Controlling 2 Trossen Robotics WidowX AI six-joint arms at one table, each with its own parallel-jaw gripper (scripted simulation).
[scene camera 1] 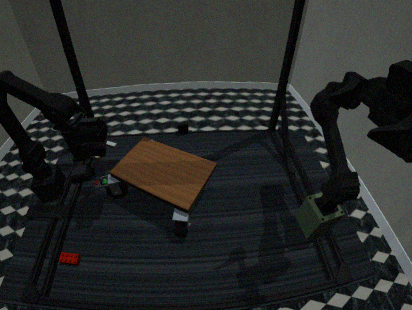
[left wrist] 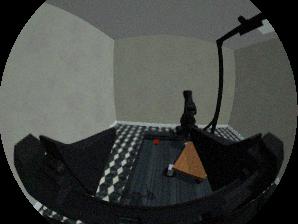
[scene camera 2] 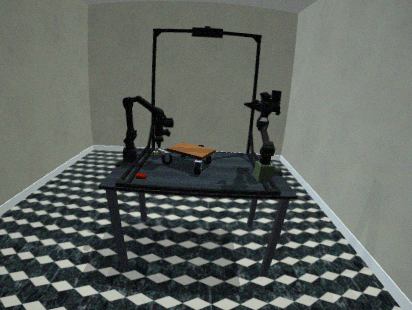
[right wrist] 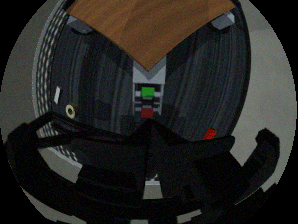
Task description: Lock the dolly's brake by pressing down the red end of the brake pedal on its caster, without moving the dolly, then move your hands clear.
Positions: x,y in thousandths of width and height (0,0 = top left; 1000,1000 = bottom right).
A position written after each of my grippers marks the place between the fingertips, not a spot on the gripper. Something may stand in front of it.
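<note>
Visible: my right gripper (scene camera 1: 227,566), (right wrist: 505,551). Also visible: my left gripper (scene camera 1: 843,369), (left wrist: 518,592).
</note>
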